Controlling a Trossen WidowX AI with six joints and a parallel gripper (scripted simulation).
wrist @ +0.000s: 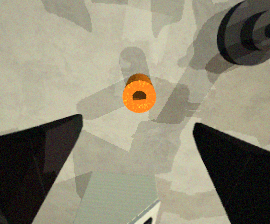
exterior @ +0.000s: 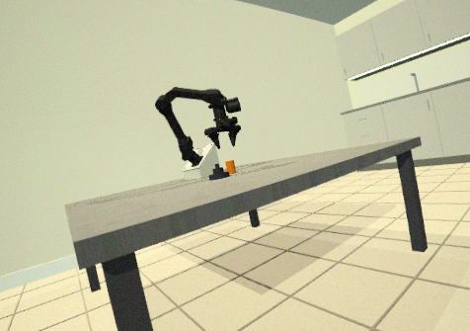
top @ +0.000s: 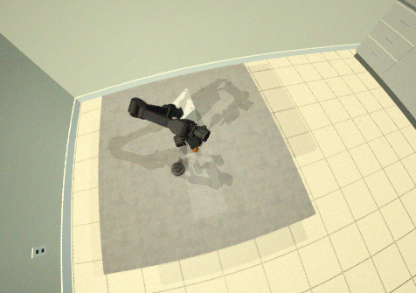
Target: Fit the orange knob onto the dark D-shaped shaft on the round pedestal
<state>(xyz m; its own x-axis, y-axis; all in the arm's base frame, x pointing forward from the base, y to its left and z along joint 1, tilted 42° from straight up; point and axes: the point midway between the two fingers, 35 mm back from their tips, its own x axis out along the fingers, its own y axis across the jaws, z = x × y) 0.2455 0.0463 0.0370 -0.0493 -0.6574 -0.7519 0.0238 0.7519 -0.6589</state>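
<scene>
The orange knob is 9 cm below my gripper tip. From my gripper tip the other things lie so: round pedestal: 8 cm ahead, 15 cm to the right, 9 cm below.
</scene>
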